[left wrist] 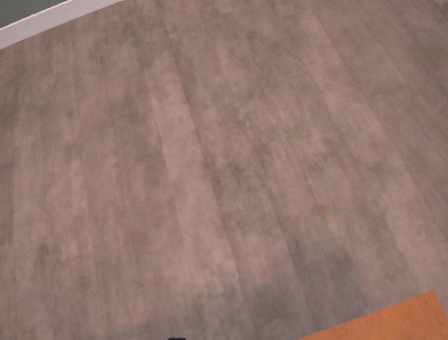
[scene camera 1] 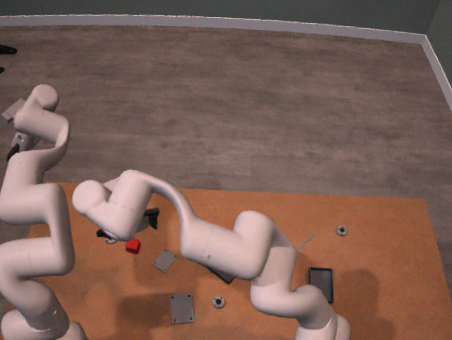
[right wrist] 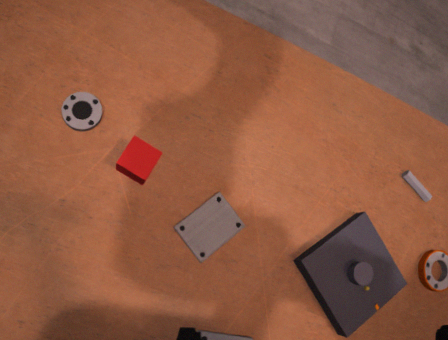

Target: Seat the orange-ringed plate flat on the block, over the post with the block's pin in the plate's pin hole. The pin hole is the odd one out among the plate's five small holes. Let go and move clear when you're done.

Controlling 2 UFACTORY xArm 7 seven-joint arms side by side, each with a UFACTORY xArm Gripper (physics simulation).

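Places are measured from the left arm's base along level axes (x down, y ahead, z right), in metres.
Where they show: right gripper, fingertip midpoint: [scene camera 1: 139, 229].
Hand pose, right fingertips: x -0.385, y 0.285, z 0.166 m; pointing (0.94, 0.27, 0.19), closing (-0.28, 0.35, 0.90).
Things, the pixels of their top centre, and the offset from my right fingertips. "spot": a spot on its surface instead.
- orange-ringed plate at its top centre: [right wrist: 439, 270] dx +0.372, dy +0.164, dz +0.385 m
- dark block at its top centre: [right wrist: 363, 273] [scene camera 1: 226, 256] dx +0.346, dy +0.107, dz +0.236 m
- grey post at its top centre: [right wrist: 363, 273] dx +0.346, dy +0.107, dz +0.236 m
- small yellow pin at its top centre: [right wrist: 368, 288] dx +0.355, dy +0.092, dz +0.256 m
- orange mark at a spot on its surface: [right wrist: 377, 307] spot: dx +0.360, dy +0.073, dz +0.283 m
- red block at its top centre: [right wrist: 139, 157] [scene camera 1: 132, 243] dx +0.345, dy +0.125, dz -0.094 m
- grey rectangular plate at its top centre: [right wrist: 210, 226] [scene camera 1: 165, 260] dx +0.379, dy +0.089, dz +0.024 m
- ringless round plate at its top centre: [right wrist: 82, 110] dx +0.375, dy +0.157, dz -0.186 m
- short grey bar at its top centre: [right wrist: 420, 185] dx +0.371, dy +0.276, dz +0.310 m
- dark tray at its top centre: [scene camera 1: 322, 283] dx +0.360, dy +0.037, dz +0.568 m
The orange-ringed plate [right wrist: 424, 272] lies on the table at the right edge of the right wrist view, partly cut off; several small holes show around its large hole. The dark block [right wrist: 327, 280] [scene camera 1: 224, 277] is left of it, with a grey post [right wrist: 362, 273], a small yellow pin [right wrist: 367, 288] and an orange mark [right wrist: 377, 307] on top. In scene camera 1 the right arm hides the plate and most of the block. My right gripper [right wrist: 315, 334] [scene camera 1: 128, 229] is open and empty above the table. My left gripper [scene camera 1: 14, 151] is open, out over the floor, apart from the objects.
A red block [right wrist: 139, 160] [scene camera 1: 132, 246], a grey rectangular plate [right wrist: 210, 227] [scene camera 1: 165, 260] and a ringless round plate [right wrist: 93, 116] lie left of the block. A short grey bar [right wrist: 417, 186] lies above the orange-ringed plate. Scene camera 1 also shows a dark tray [scene camera 1: 321, 284] and another round plate [scene camera 1: 341, 230].
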